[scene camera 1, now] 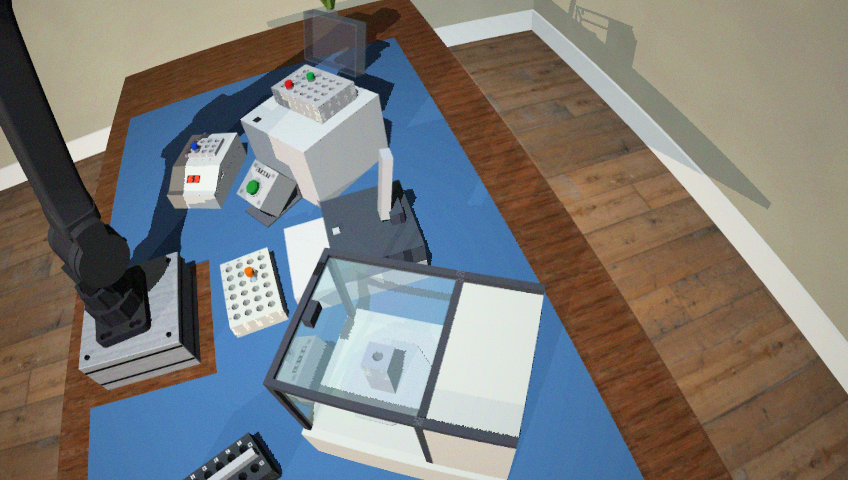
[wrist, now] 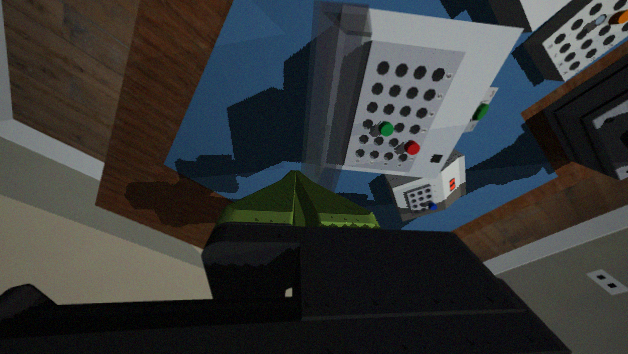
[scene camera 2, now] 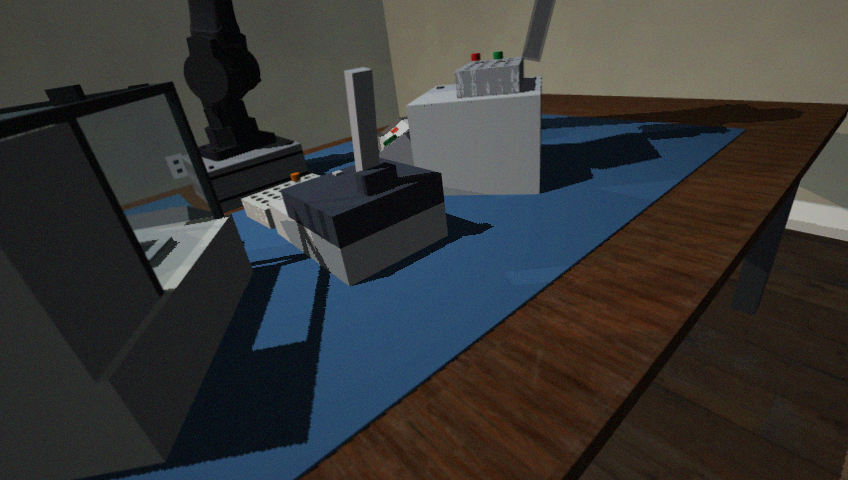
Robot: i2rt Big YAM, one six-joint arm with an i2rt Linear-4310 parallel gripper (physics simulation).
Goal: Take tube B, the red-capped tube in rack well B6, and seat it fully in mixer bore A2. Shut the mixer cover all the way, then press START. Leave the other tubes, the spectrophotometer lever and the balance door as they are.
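Places are measured from the arm's base along level axes (x ahead, y left, z up), in millimetres.
Pixels of known places: gripper, between the fingertips: (scene camera 1: 330, 8) (wrist: 294, 178); arm's base, origin of its link: (scene camera 1: 123, 307) (scene camera 2: 239, 148).
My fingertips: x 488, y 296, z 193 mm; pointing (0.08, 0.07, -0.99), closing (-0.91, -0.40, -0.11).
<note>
Ahead of a thing's pixels: the offset from my fingertips to its middle.
The red-capped tube @(dx -112, dy -53, dz -106 mm) (scene camera 1: 288, 84) (scene camera 2: 475, 57) (wrist: 412, 148) stands upright in the holed block on the white mixer (scene camera 1: 345, 145) (scene camera 2: 476, 145) (wrist: 467, 97), in an edge column, second row from one end. Its labels are too small to read and its seating depth is unclear. The clear mixer cover @(dx -13, dy -33, dz -42 mm) (scene camera 1: 335, 44) (scene camera 2: 538, 29) (wrist: 327, 95) stands raised, open. The green button @(dx -233, dy -144, dz -203 mm) (scene camera 1: 252, 187) (wrist: 481, 111) is on the small control box beside the mixer. My gripper (scene camera 1: 327, 3) (wrist: 294, 178) is shut and empty, its green fingertips high near the raised cover; contact cannot be told.
A green-capped tube @(dx -72, dy -53, dz -106 mm) (scene camera 1: 310, 76) (wrist: 386, 129) shares the block. A blue-capped tube @(dx -320, dy +22, dz -202 mm) (scene camera 1: 194, 146) stands in the small device. The white rack @(dx -291, dy -317, dz -252 mm) (scene camera 1: 257, 324) holds an orange-capped tube @(dx -281, dy -308, dz -235 mm) (scene camera 1: 249, 271). The spectrophotometer lever @(dx -51, dy -340, dz -124 mm) (scene camera 1: 385, 184) (scene camera 2: 361, 118) stands upright; the glass balance @(dx -159, dy -576, dz -155 mm) (scene camera 1: 484, 356) is beyond it.
</note>
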